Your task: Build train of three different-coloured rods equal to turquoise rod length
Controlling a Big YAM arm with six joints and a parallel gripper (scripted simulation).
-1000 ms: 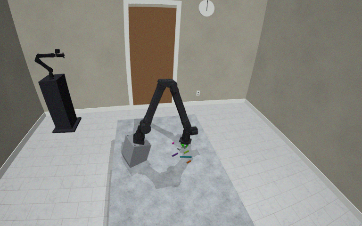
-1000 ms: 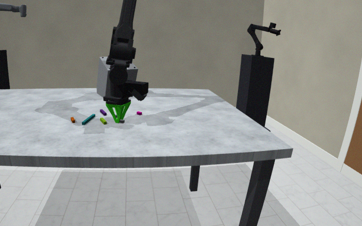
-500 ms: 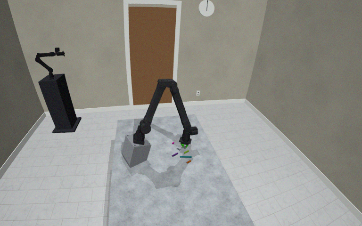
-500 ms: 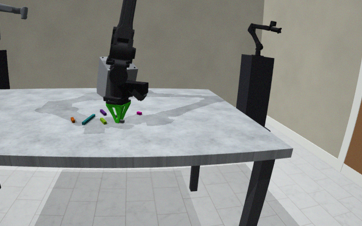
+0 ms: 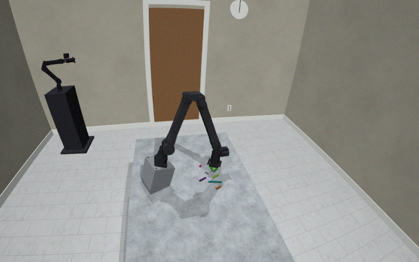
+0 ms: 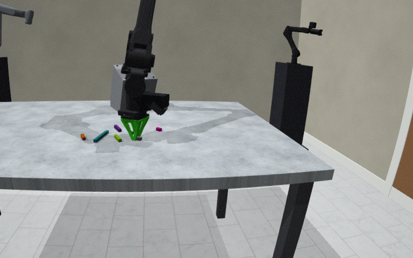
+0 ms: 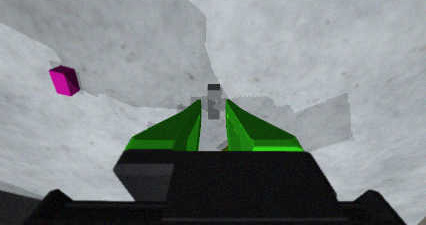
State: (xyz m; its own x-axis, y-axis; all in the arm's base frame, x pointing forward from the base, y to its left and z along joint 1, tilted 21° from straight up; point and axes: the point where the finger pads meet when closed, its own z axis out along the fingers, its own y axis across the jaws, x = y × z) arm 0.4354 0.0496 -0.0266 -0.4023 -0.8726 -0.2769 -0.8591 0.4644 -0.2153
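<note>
Right now my hand is 60 mm to the left of the lime rod. Round my hand: purple rod 100 mm behind, 80 mm to the right; then magenta rod 90 mm behind, 70 mm to the left; then turquoise rod 120 mm to the right, 10 mm behind.
</note>
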